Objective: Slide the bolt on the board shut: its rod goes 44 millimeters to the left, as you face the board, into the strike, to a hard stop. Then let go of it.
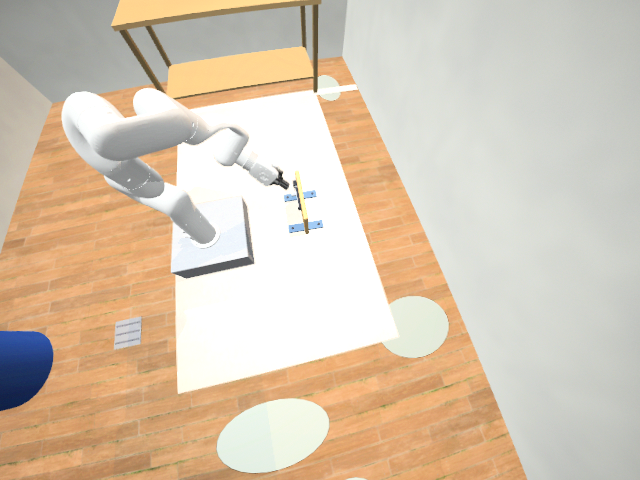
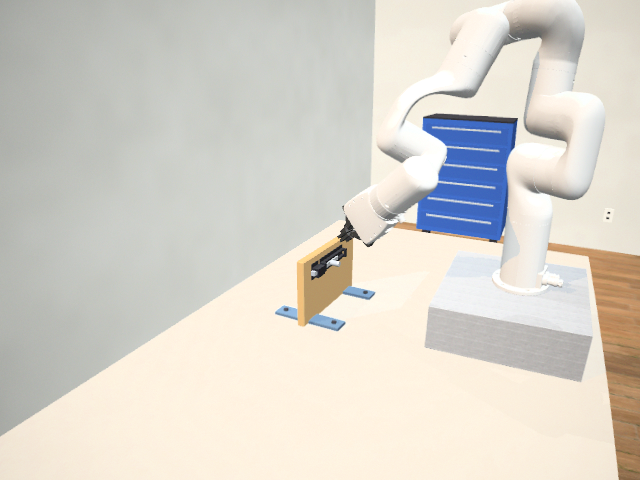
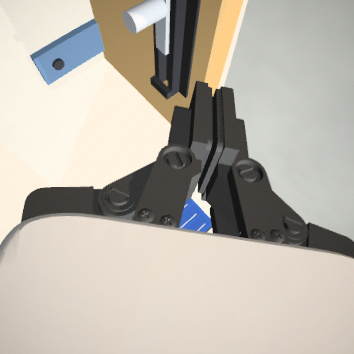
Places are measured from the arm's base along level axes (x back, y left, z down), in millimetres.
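Pixels of known places: gripper, between the fingertips: [image 1: 288, 187] [image 2: 343, 237] [image 3: 205, 109]; arm's base, origin of its link: [image 1: 206, 235] [image 2: 519, 282].
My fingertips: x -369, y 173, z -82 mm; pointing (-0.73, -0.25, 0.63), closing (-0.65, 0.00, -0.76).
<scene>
Ahead of a thing's pixels: the offset from my fingertips to its top centre. "spot": to the spot under its first point.
The upright wooden board {dx -53, dy -14, dz +33 mm} [image 1: 304, 215] [image 2: 326, 299] [image 3: 125, 55] carries the black bolt track {dx -24, dy +4, dz +49 mm} [image 2: 330, 255] [image 3: 177, 55] near its top. The bolt's pale round knob {dx -18, dy +4, dz +61 mm} [image 2: 333, 263] [image 3: 145, 16] sticks out of the track. A black block {spot: dx -14, dy +69, dz +60 mm} [image 2: 320, 269] sits at the track's left end, and a silver end {spot: dx -20, dy +83, dz +66 mm} [image 2: 314, 273] shows at its outer side. Whether the rod is against its stop cannot be told. My gripper [image 1: 287, 186] [image 2: 341, 238] [image 3: 205, 109] is shut and empty by the board's top right corner, past the track's right-end bracket {spot: dx -37, dy -66, dz +64 mm} [image 3: 162, 87], apart from the knob.
Blue feet [image 1: 297, 228] [image 2: 333, 324] [image 3: 75, 52] stick out under the board. My arm's grey base block [image 1: 235, 227] [image 2: 506, 328] stands in front of the board. A grey wall [image 1: 491, 155] [image 2: 180, 129] rises behind the board. A blue drawer cabinet [image 2: 460, 201] stands beyond the table.
</scene>
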